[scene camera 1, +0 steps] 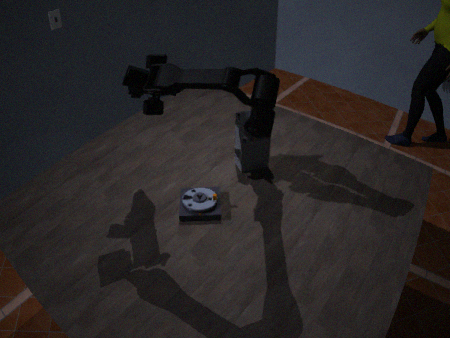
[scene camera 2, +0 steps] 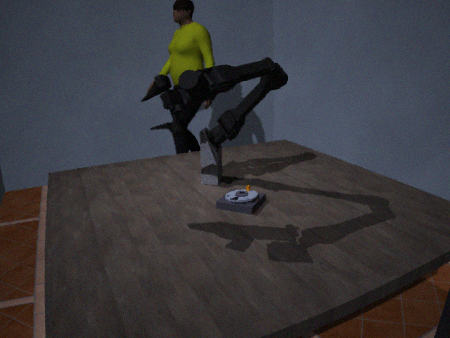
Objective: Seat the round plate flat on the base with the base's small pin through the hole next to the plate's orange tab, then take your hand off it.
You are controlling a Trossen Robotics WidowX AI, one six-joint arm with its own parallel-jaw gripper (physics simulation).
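Frame: origin at the arm's base, x ahead, y left, z up, level; millimetres.
Seen in the pictures: gripper, fingertip midpoint: [scene camera 2: 146,115]; arm's base, origin of the base link: [scene camera 1: 255,125] [scene camera 2: 211,139].
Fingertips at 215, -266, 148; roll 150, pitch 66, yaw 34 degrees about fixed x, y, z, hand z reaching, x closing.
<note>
Pixels of each thing's top centre, then the offset from my fingertips to it, as dx, dy, dz. Level surfaces: height alone.
- round white plate, middle of its top: [scene camera 1: 199,194] [scene camera 2: 241,189] +61, +283, -258
- dark square base, middle of its top: [scene camera 1: 199,196] [scene camera 2: 241,192] +62, +284, -268
- wooden table, its level: dz -310
The round white plate [scene camera 1: 201,207] [scene camera 2: 251,196] lies on the dark square base [scene camera 1: 190,218] [scene camera 2: 234,206] and looks about level. Its orange tab [scene camera 1: 215,197] [scene camera 2: 248,188] is on the right in the scene camera 1 view and at the plate's back edge in the scene camera 2 view. Dark holes show in the plate, one beside the tab. The small pin is too small to make out, so I cannot tell whether it is through that hole. My gripper [scene camera 1: 143,93] [scene camera 2: 147,114] is open and empty, high above the table and well apart from the plate.
The arm's grey pedestal [scene camera 1: 254,152] [scene camera 2: 210,167] stands on the wooden table [scene camera 1: 320,250] [scene camera 2: 125,280] behind the base. Shadows of the arm fall across the table. A person in a yellow top [scene camera 1: 443,30] [scene camera 2: 190,47] stands beyond the table.
</note>
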